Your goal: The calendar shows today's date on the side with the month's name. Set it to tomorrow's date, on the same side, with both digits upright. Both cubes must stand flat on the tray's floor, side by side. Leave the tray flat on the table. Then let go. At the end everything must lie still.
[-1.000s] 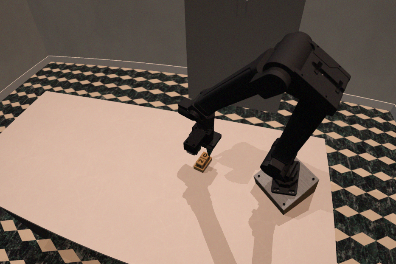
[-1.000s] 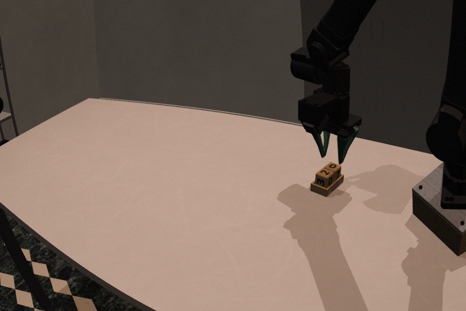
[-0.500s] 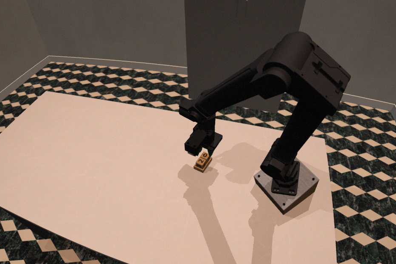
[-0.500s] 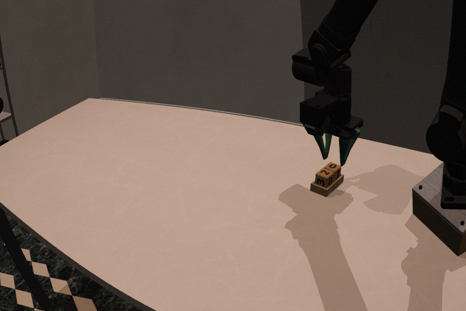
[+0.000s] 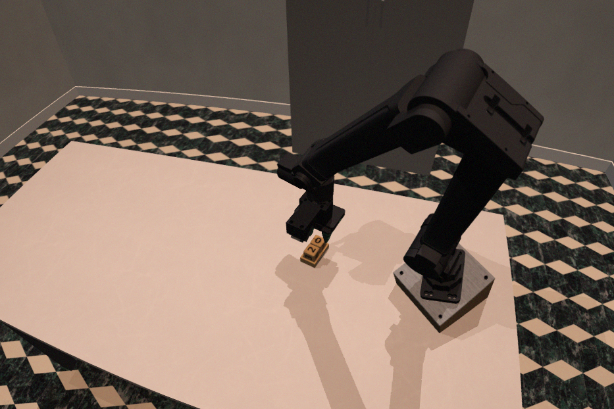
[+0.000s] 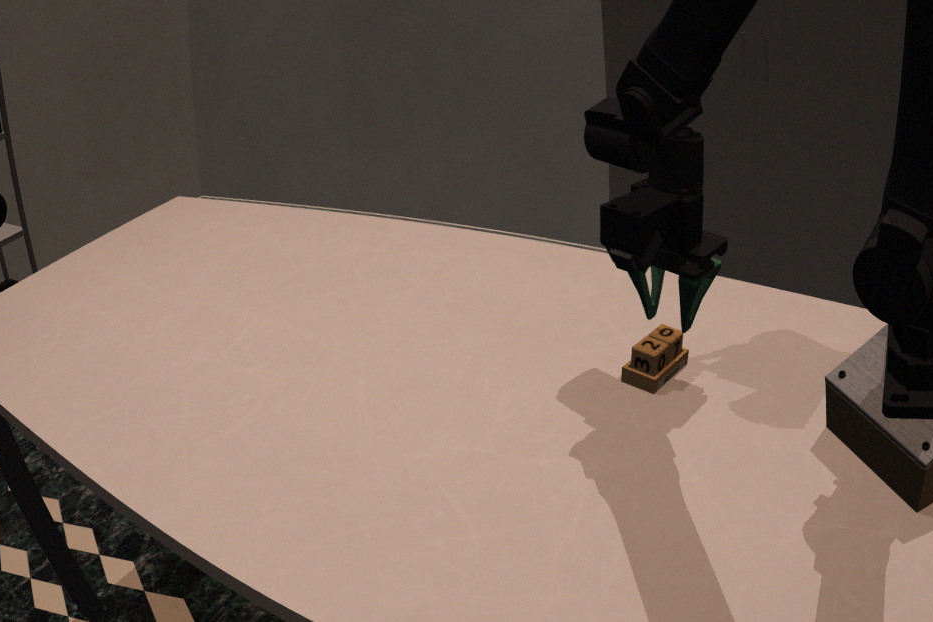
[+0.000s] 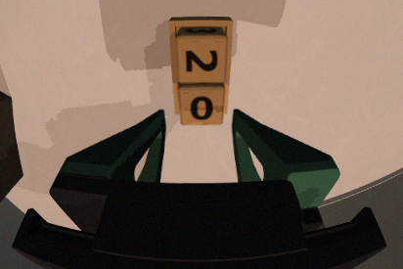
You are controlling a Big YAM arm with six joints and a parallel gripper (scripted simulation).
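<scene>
Now: the tray 2 cm to the left of my hand and 5 cm below it.
</scene>
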